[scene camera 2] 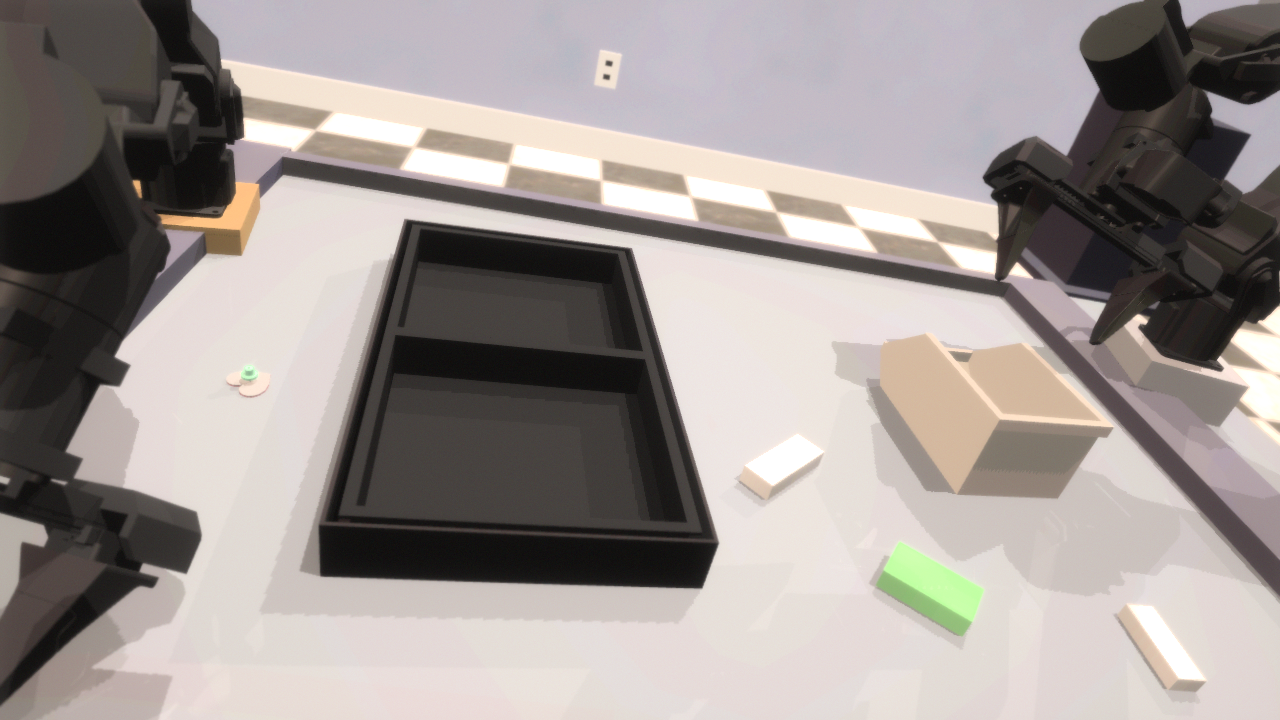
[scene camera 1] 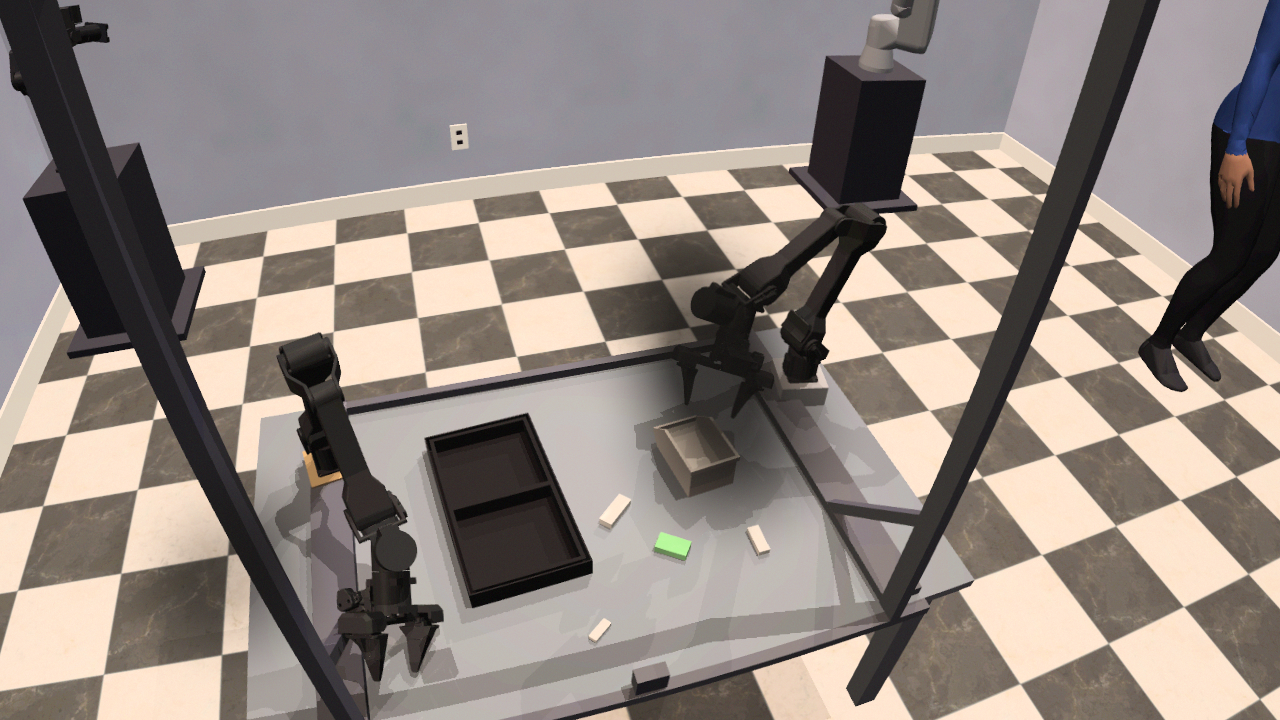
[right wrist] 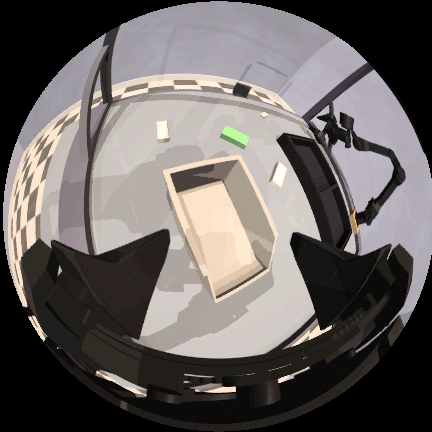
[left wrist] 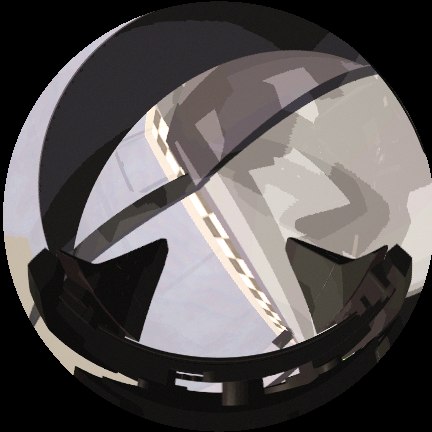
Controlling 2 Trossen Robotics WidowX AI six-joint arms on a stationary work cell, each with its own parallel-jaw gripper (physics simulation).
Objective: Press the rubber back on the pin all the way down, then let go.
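Frame: origin at the left arm's base, x ahead, y left, z up, level; metres.
Where they show: left gripper, fingertip midpoint: (scene camera 1: 396,676) (right wrist: 312,122) (left wrist: 228,244); right gripper, fingertip midpoint: (scene camera 2: 1046,311) (scene camera 1: 709,411) (right wrist: 233,237); left arm's base, link origin: (scene camera 2: 187,200) (scene camera 1: 331,461) (right wrist: 356,218); right arm's base, link origin: (scene camera 2: 1178,348) (scene camera 1: 800,372).
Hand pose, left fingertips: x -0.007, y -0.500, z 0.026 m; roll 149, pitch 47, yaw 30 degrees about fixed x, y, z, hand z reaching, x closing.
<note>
Each offset is from my left fingertips to the top centre of the thing. "pt": to the spot under its first point.
The pin @[0.091 m ahead, 0.271 m left, 0.041 m down] (scene camera 2: 254,386) lies on the table left of the black tray in scene camera 2, a small pale pink piece with rounded lobes. The green rubber back @[pt 0.091 m ahead, 0.264 m left, 0.038 m down] (scene camera 2: 248,370) stands upright over it; how far down it sits is too small to tell. The pin does not show in scene camera 1. My left gripper (scene camera 1: 395,671) (left wrist: 228,244) is open and empty, over the table's front left part, well in front of the pin. My right gripper (scene camera 1: 711,409) (scene camera 2: 1049,309) (right wrist: 233,237) is open and empty, above and behind the beige box, far from the pin.
A black two-compartment tray @[0.274 m ahead, 0.273 m left, 0.012 m down] (scene camera 1: 526,583) (scene camera 2: 519,548) stands right of the pin. A beige box @[pt 0.591 m ahead, 0.179 m left, 0.012 m down] (scene camera 1: 682,471) (scene camera 2: 935,420) stands farther right. A green block @[0.504 m ahead, 0.059 m left, 0.036 m down] (scene camera 1: 672,545) (scene camera 2: 930,586) (right wrist: 234,137) and several white blocks @[0.451 m ahead, 0.174 m left, 0.037 m down] (scene camera 1: 614,510) (scene camera 2: 783,465) @[0.645 m ahead, 0.002 m left, 0.039 m down] (right wrist: 162,131) lie between and in front.
</note>
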